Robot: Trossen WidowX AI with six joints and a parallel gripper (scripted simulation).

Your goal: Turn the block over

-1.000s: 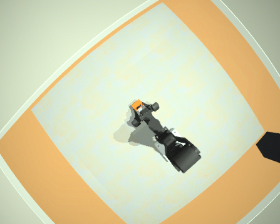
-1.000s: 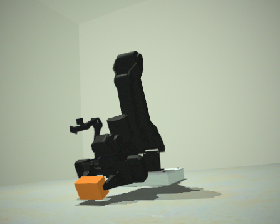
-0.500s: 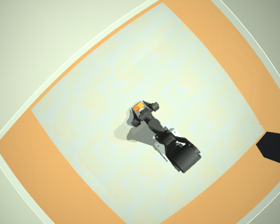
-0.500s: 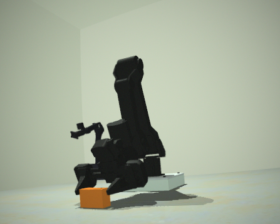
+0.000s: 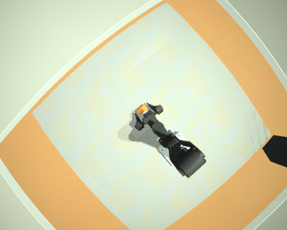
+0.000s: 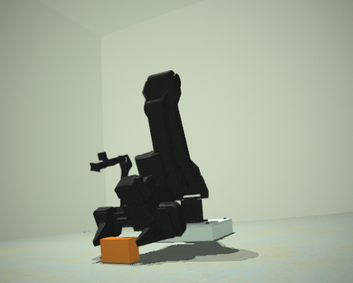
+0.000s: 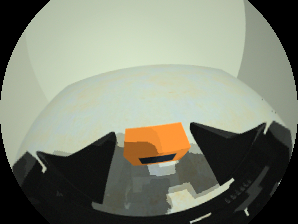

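The block lies 20 mm behind my gripper tip and 10 mm below it.
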